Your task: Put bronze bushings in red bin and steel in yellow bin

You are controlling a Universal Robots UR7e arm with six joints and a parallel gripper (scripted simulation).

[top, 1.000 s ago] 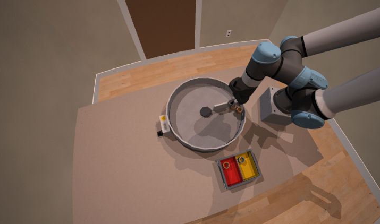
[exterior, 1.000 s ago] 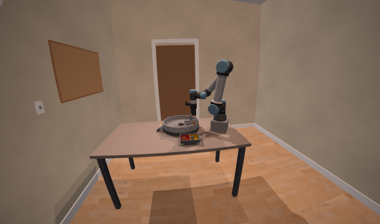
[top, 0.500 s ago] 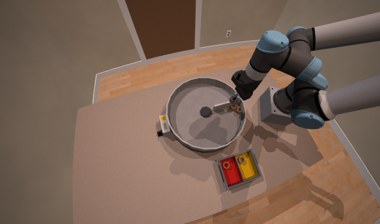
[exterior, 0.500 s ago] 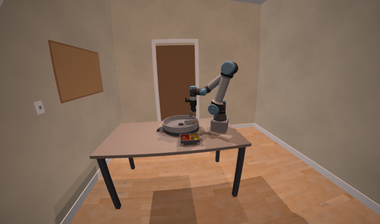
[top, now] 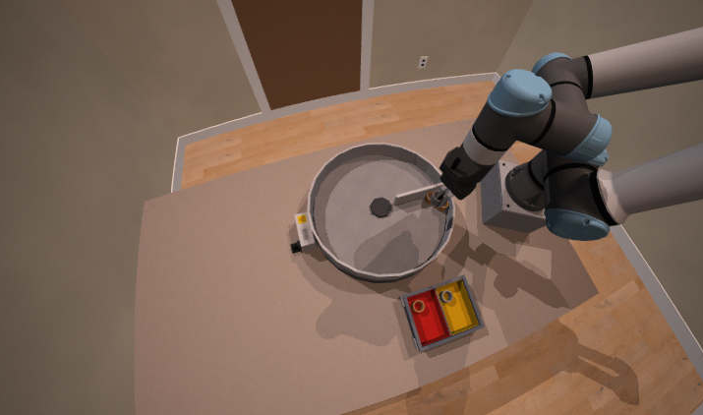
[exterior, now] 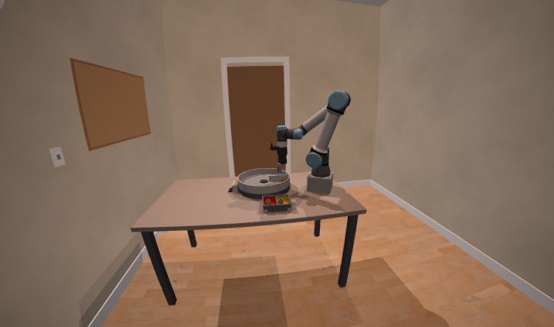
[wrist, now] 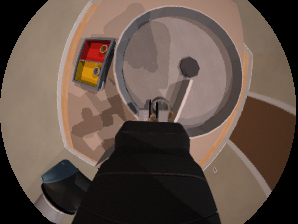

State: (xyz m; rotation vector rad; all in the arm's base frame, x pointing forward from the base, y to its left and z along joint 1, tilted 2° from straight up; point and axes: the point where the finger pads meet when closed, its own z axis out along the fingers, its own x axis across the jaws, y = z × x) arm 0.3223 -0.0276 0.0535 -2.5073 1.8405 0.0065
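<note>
My gripper is now 260 mm to the right of the red bin, 150 mm above it and 60 mm short of it. Also, from my hand: turntable 120 mm below, 120 mm ahead, 70 mm to the right.
</note>
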